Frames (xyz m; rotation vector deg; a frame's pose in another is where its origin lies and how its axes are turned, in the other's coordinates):
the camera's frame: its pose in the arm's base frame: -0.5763 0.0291 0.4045 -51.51 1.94 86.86
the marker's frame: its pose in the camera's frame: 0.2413 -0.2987 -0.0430 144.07 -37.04 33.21
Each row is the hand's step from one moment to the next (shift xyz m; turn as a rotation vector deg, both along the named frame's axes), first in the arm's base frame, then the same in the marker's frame.
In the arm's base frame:
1: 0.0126 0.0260 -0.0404 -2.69 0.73 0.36
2: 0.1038 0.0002 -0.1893 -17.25 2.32 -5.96
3: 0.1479 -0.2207 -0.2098 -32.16 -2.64 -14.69
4: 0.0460 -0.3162 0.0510 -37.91 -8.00 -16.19
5: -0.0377 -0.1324 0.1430 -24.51 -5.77 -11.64
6: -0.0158 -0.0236 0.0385 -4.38 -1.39 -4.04
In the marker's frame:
1: 0.0244 -0.0339 0.0269 0.41 -0.92 -2.62
2: -0.0004 -0.1248 0.1762 -0.34 -13.03 -12.99
3: -0.2148 -0.0974 0.2428 -7.78 -26.64 -22.06
4: -0.3032 0.1038 0.0447 -13.92 -29.80 -26.10
5: -0.1253 0.1278 -0.0858 -9.68 -20.25 -16.31
6: -0.0225 0.0305 -0.0291 -2.23 -5.33 -2.02

